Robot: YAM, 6 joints.
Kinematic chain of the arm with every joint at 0, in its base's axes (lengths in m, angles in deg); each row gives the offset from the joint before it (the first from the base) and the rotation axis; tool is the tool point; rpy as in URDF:
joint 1: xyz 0 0 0.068 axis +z
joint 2: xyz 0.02 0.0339 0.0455 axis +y
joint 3: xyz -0.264 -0.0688 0 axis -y
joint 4: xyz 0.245 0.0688 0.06 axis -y
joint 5: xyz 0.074 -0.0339 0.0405 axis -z
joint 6: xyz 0.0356 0 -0.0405 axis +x
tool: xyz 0 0 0 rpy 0 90 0
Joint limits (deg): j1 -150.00..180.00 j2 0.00..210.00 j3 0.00..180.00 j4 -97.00..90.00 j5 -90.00..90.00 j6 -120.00..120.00
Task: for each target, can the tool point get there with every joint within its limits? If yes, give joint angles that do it. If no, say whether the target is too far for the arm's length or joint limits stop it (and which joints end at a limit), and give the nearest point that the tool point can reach.
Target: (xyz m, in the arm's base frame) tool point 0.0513 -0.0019 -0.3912
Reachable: no: joint limits stop it (at a limit: joint 2) | nearest point 0.0793 -0.0029 -0.3383 | short by 0.060 m
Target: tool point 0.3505 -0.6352 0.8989
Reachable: no: too far | nearest point 0.2117 -0.3837 0.5791 | short by 0.430 m
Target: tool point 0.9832 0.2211 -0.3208
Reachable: no: too far | nearest point 0.5785 0.1301 -0.1384 | short by 0.453 m
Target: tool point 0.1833 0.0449 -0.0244
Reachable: yes | joints 13.02 122.82 26.07 4.05 -3.93 -95.76
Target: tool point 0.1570 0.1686 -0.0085
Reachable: yes | joints 39.82 134.77 50.56 -46.55 -54.43 77.72
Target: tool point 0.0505 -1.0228 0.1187
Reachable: no: too far | nearest point 0.0318 -0.6450 0.1167 | short by 0.378 m
